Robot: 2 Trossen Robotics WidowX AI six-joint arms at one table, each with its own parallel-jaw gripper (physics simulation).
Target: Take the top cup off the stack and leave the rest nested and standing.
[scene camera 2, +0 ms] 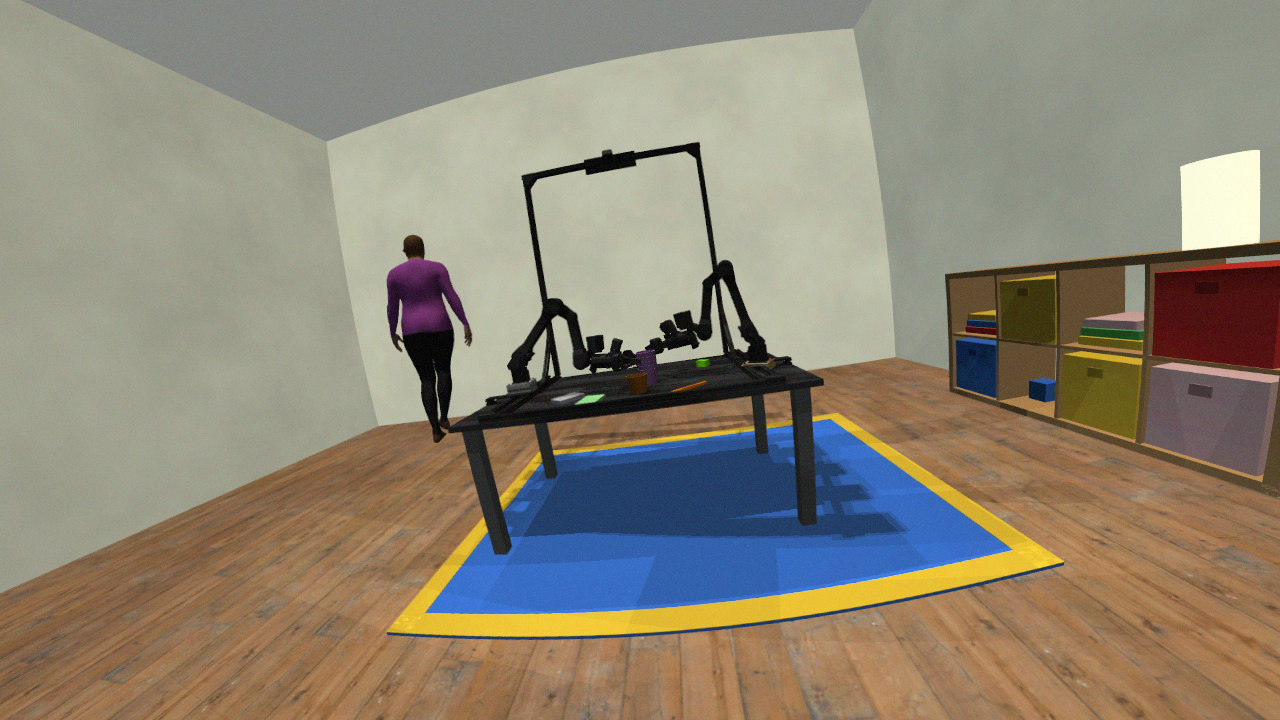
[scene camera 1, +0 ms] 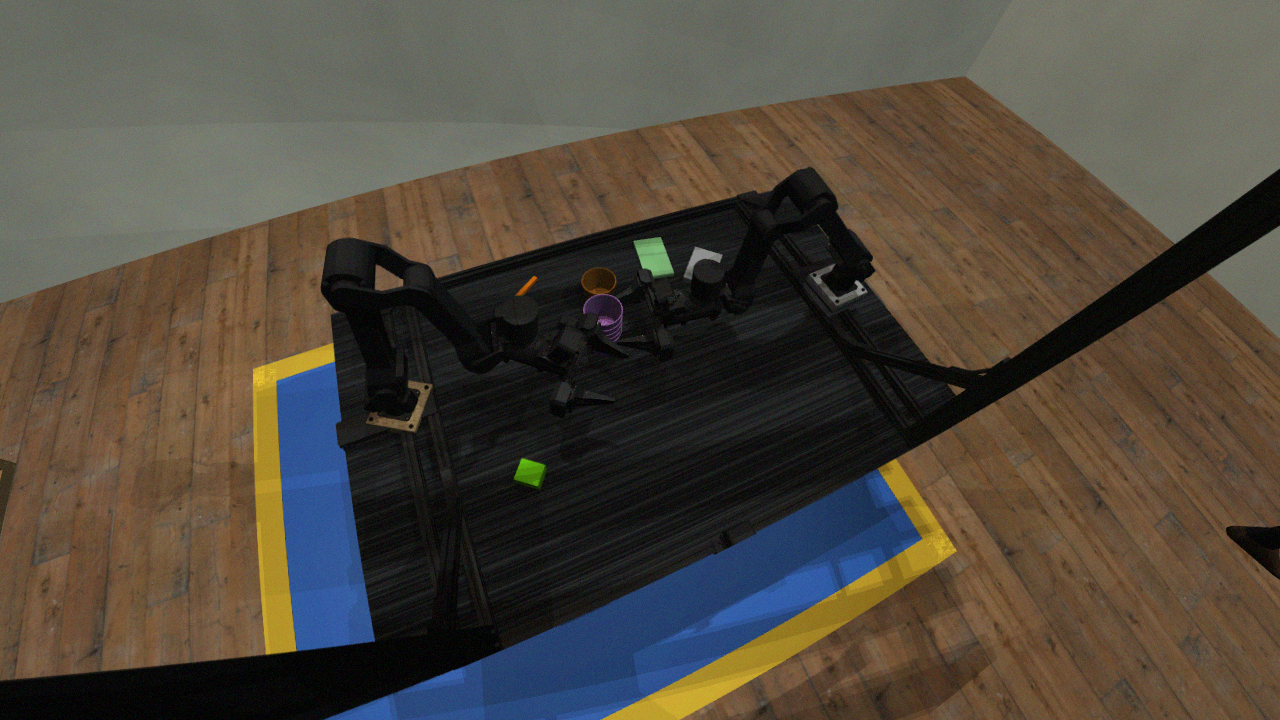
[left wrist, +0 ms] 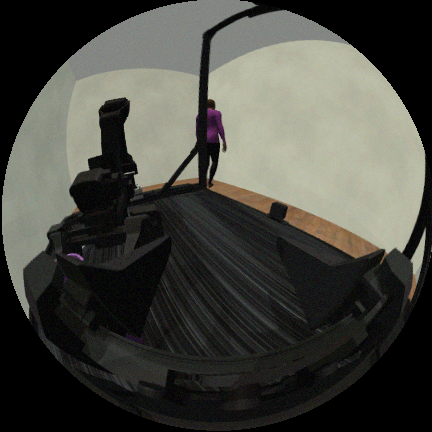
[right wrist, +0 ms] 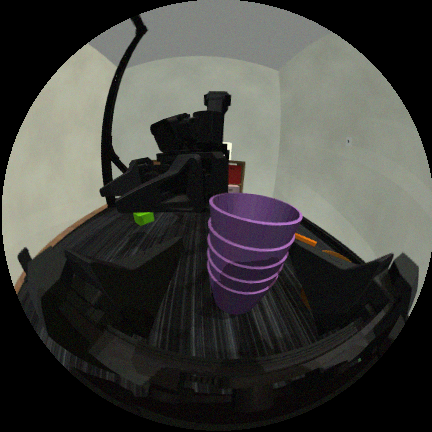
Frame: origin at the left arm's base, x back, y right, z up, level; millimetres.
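Seen in the pictures: left gripper, between the fingertips: (scene camera 1: pixel 622 378) (left wrist: pixel 224 241) (right wrist: pixel 105 198); right gripper, between the fingertips: (scene camera 2: pixel 643 359) (scene camera 1: pixel 611 322) (left wrist: pixel 86 291) (right wrist: pixel 237 244); left arm's base, origin of its link: (scene camera 2: pixel 758 361) (scene camera 1: pixel 399 403); right arm's base, origin of its link: (scene camera 2: pixel 521 381) (scene camera 1: pixel 838 282).
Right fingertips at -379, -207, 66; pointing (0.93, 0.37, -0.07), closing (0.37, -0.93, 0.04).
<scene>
Pixels of each thing's top centre, then the offset from my right fingertips to it, as dx, dy, dz. "pt": a spot on its surface instead.
- purple cup stack, centre of its top: (right wrist: pixel 250 201) (scene camera 1: pixel 603 311) (scene camera 2: pixel 645 351) +16, -3, +32
- top cup, a spot on its surface: (right wrist: pixel 260 212) pt +50, -10, +12
- purple rim, a spot on its surface: (left wrist: pixel 75 256) pt -17, -5, +29
- orange-brown cup, centre of its top: (scene camera 1: pixel 597 281) (scene camera 2: pixel 637 374) +52, -124, -34
- orange stick, centre of its top: (scene camera 1: pixel 515 297) (scene camera 2: pixel 689 385) +233, -88, -84
- light green pad, centre of its top: (scene camera 1: pixel 653 256) (scene camera 2: pixel 590 399) -57, -265, -84
- green block, centre of its top: (scene camera 1: pixel 529 472) (right wrist: pixel 142 211) (scene camera 2: pixel 702 360) +99, +293, -66
The purple cup stack (scene camera 1: pixel 603 309) (scene camera 2: pixel 647 367) (right wrist: pixel 252 235) stands upright on the table, with several nested rims showing; the top cup (right wrist: pixel 260 212) sits in it with its mouth up. In the left wrist view a bit of purple rim (left wrist: pixel 75 256) shows behind a finger. My right gripper (scene camera 1: pixel 624 318) (right wrist: pixel 237 244) is open and empty, with its fingers pointing at the stack, which shows between them in its wrist view. My left gripper (scene camera 1: pixel 620 377) (left wrist: pixel 224 241) is open and empty, on the near side of the stack in scene camera 1. It hides part of the stack's lower side there.
An orange-brown cup (scene camera 1: pixel 598 282) (scene camera 2: pixel 636 383) stands close behind the stack. An orange stick (scene camera 1: pixel 527 285) (scene camera 2: pixel 689 385), a light green pad (scene camera 1: pixel 654 257) and a grey-white block (scene camera 1: pixel 704 260) lie near the far edge. A green block (scene camera 1: pixel 529 472) (right wrist: pixel 144 218) lies nearer. The two grippers are close together.
</scene>
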